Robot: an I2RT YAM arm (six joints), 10 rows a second.
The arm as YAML. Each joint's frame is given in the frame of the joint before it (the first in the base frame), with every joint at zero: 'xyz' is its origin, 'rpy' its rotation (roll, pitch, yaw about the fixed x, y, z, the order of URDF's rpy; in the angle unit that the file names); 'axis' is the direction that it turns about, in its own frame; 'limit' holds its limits. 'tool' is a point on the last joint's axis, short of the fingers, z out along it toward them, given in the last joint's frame.
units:
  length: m
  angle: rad
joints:
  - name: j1
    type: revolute
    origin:
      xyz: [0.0, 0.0, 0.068]
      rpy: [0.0, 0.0, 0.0]
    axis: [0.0, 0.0, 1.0]
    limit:
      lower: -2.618
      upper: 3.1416
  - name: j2
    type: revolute
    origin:
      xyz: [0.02, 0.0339, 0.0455]
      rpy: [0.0, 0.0, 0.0]
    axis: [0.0, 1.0, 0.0]
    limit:
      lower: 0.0
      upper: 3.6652
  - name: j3
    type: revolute
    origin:
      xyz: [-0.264, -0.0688, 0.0]
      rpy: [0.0, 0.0, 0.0]
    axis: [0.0, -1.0, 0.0]
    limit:
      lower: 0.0
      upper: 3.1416
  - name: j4
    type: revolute
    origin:
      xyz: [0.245, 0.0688, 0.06]
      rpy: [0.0, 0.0, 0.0]
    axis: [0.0, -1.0, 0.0]
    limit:
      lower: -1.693
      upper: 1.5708
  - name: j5
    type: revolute
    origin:
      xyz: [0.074, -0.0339, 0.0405]
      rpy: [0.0, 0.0, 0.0]
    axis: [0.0, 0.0, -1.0]
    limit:
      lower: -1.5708
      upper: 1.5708
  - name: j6
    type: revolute
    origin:
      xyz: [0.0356, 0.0, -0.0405]
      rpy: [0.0, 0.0, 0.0]
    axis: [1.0, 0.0, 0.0]
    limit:
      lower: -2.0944
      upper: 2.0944
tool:
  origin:
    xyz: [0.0, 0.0, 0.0]
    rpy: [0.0, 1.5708, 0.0]
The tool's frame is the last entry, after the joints.
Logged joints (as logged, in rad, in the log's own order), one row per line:
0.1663 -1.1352 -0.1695 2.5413 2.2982 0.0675
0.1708 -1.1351 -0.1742 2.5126 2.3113 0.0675
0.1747 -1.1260 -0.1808 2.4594 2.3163 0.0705
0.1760 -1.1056 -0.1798 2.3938 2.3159 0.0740
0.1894 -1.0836 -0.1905 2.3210 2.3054 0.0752
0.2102 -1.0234 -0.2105 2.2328 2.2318 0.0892
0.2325 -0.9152 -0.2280 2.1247 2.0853 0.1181
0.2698 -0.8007 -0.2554 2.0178 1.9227 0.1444
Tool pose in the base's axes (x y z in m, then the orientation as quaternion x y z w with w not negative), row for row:
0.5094 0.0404 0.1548 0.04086 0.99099 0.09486 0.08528
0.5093 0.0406 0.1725 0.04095 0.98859 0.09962 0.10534
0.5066 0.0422 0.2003 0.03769 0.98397 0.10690 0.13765
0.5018 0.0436 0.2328 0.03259 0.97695 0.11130 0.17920
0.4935 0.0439 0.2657 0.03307 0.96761 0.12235 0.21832
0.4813 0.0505 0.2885 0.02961 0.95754 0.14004 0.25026
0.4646 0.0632 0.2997 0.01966 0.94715 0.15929 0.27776
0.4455 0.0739 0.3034 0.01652 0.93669 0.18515 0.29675
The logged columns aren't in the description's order. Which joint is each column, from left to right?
Columns, left to right: j6, j4, j5, j2, j3, j1.
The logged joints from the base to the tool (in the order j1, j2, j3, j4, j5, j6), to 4 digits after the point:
0.0675 2.5413 2.2982 -1.1352 -0.1695 0.1663
0.0675 2.5126 2.3113 -1.1351 -0.1742 0.1708
0.0705 2.4594 2.3163 -1.1260 -0.1808 0.1747
0.0740 2.3938 2.3159 -1.1056 -0.1798 0.1760
0.0752 2.3210 2.3054 -1.0836 -0.1905 0.1894
0.0892 2.2328 2.2318 -1.0234 -0.2105 0.2102
0.1181 2.1247 2.0853 -0.9152 -0.2280 0.2325
0.1444 2.0178 1.9227 -0.8007 -0.2554 0.2698

